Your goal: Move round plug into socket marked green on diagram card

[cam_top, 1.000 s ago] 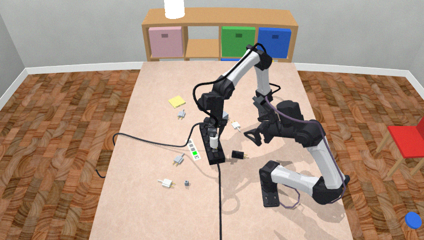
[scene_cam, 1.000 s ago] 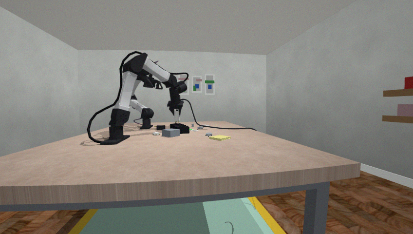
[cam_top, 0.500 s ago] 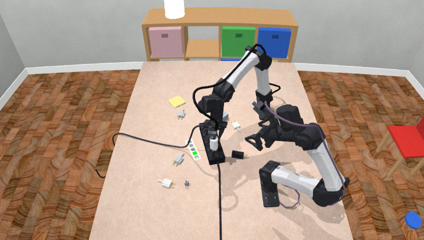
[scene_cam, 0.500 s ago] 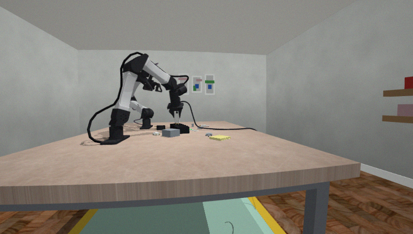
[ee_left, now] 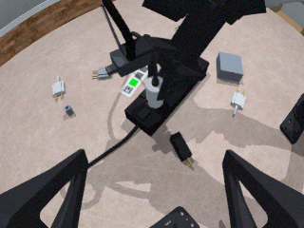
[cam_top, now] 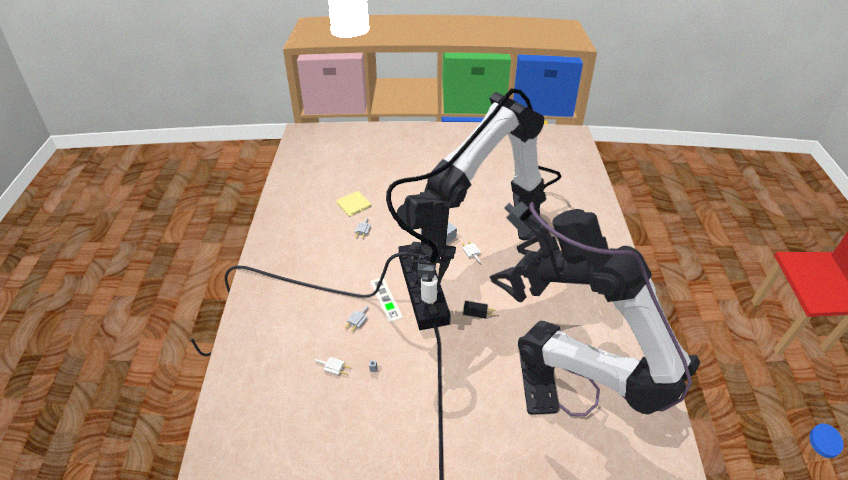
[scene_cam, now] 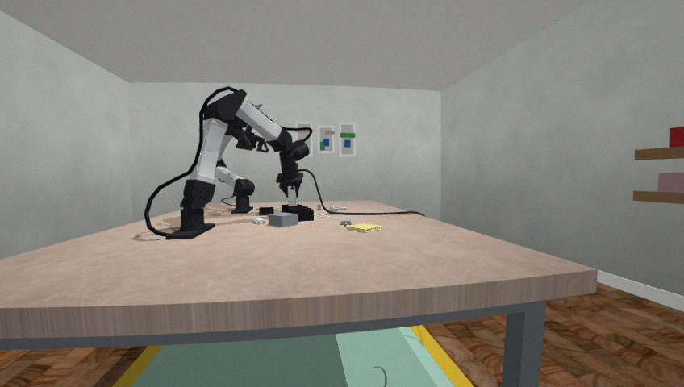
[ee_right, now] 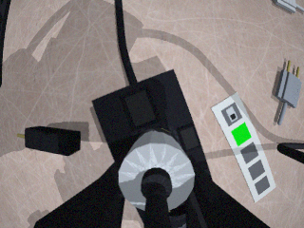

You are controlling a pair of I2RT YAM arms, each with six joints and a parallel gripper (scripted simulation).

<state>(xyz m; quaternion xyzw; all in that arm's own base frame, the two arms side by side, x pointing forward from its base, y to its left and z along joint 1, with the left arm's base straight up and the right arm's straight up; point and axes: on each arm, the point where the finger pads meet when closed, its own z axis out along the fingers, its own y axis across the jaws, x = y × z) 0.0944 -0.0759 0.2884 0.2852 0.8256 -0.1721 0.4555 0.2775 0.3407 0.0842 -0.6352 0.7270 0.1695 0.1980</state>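
Observation:
Right now my right hand is 110 mm short of the diagram card, 80 mm above it and 20 mm to the left of it. The rest, counted from my right hand: black plug (130 mm behind, 70 mm below, 10 mm to the left); then white round plug (10 mm below); then grey box (250 mm to the right, 70 mm below, 10 mm behind).

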